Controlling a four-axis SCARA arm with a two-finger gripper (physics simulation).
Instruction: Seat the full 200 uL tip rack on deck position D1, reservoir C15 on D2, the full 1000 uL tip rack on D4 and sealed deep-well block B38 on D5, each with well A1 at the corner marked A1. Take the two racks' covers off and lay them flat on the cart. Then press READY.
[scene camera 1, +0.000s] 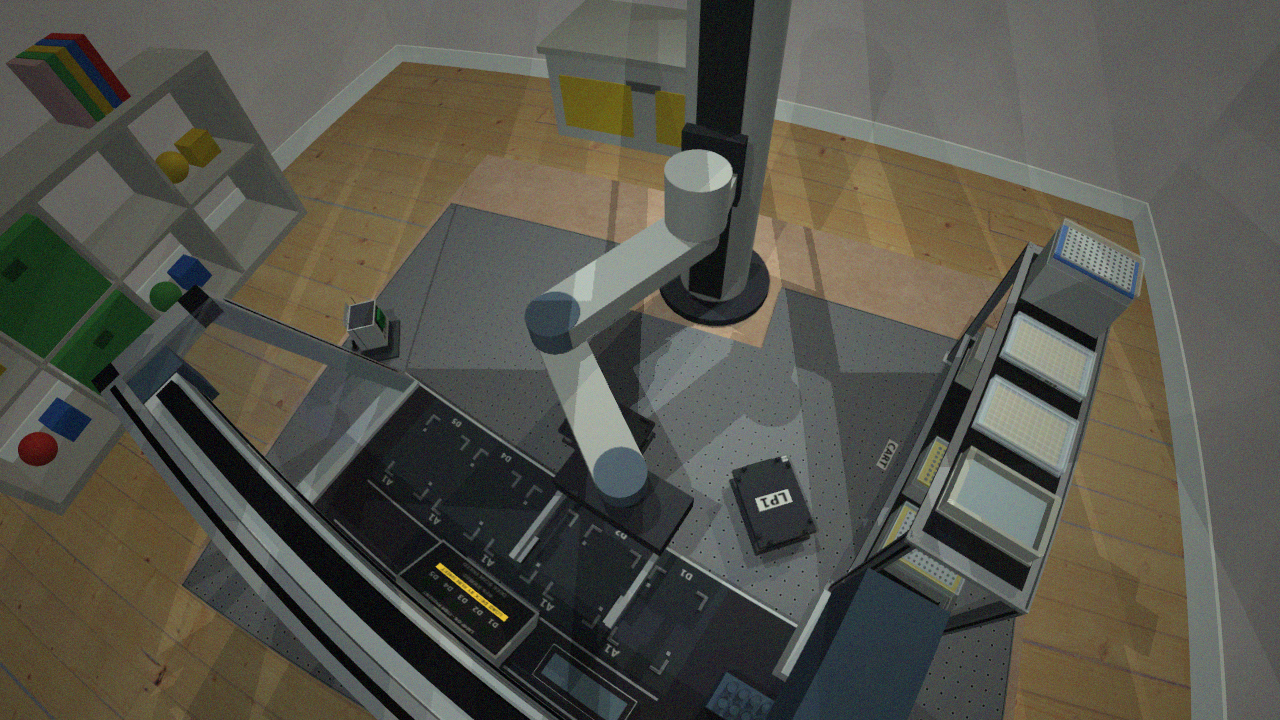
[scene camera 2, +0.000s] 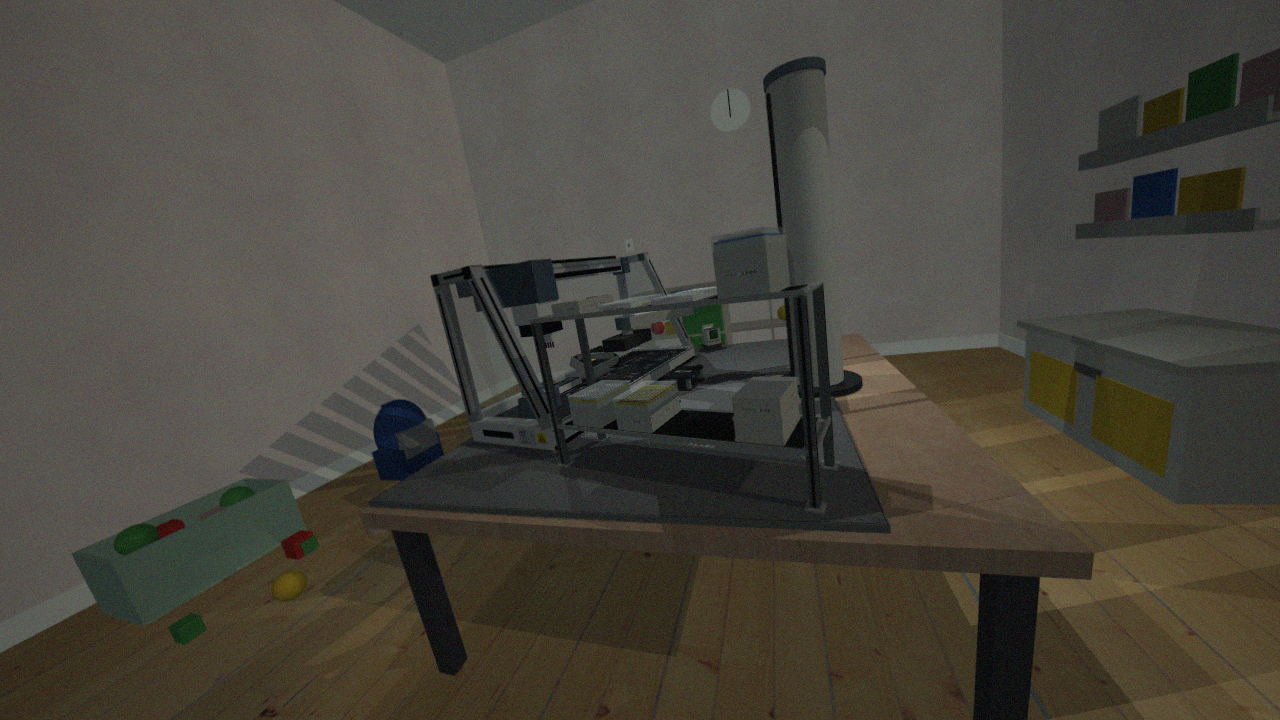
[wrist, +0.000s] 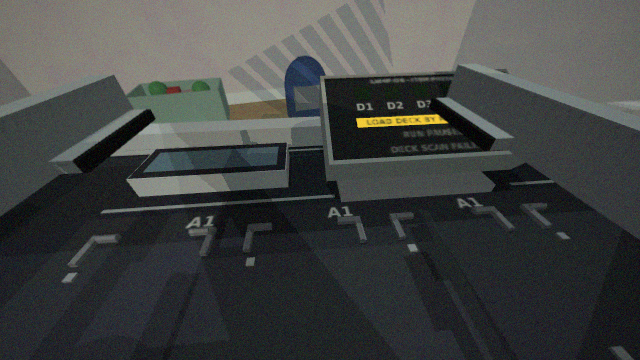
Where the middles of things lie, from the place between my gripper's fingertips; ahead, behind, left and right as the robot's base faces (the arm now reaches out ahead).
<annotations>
My gripper is now 24 cm past the reservoir (scene camera 1: 997, 504), 49 cm to the right of it and 19 cm below it.
</annotations>
